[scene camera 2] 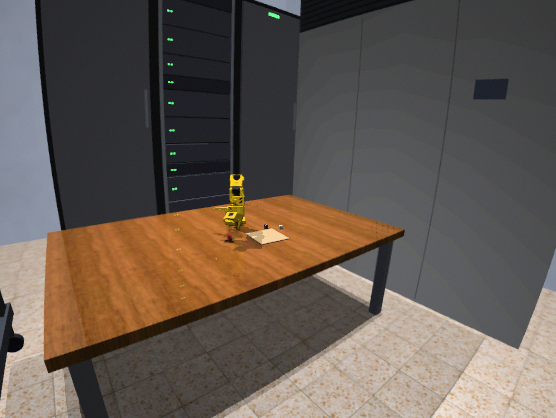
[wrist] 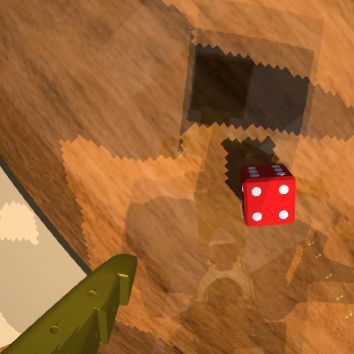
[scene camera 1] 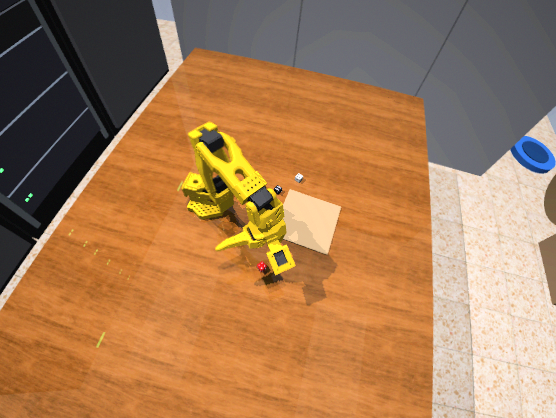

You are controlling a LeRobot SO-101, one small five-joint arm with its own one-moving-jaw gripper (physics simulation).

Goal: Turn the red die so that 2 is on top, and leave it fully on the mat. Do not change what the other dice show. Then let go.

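Places are measured from the arm's base along level axes (x right, y ahead, z up), in millimetres.
Where they show: hand at its tool point: [scene camera 2: 237, 228] [wrist: 133, 274]; arm's base at its link origin: [scene camera 2: 237, 223] [scene camera 1: 217, 202].
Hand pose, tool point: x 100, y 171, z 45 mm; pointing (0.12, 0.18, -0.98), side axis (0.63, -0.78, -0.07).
Observation:
Each offset is from my tool point to the centre of the thing. Level surfaces: height alone.
The red die @(dx +32, dy -17, dz -37 mm) [scene camera 1: 261, 266] [scene camera 2: 229, 237] [wrist: 269, 201] lies on the table off the mat. In the wrist view a four faces the camera and seems to be its top; a six shows on a side. The pale mat @(dx -116, dy +57, dz -43 mm) [scene camera 1: 320, 220] [scene camera 2: 275, 236] [wrist: 30, 270] lies apart from it. My gripper [scene camera 1: 244, 251] [scene camera 2: 226, 218] is fully open and empty above the table, between mat and die. In the wrist view one notched jaw [wrist: 95, 300] shows at lower left, apart from the die; the moving jaw is out of the picture.
A black die @(dx -178, dy -34, dz -37 mm) [scene camera 1: 278, 189] [scene camera 2: 266, 226] lies near the mat's corner on the arm's side. A white die @(dx -232, dy +10, dz -37 mm) [scene camera 1: 299, 177] [scene camera 2: 280, 227] lies a little farther off. Their top faces are too small to read. The wooden table @(dz -45 mm) [scene camera 1: 200, 340] [scene camera 2: 125, 280] bears all of it.

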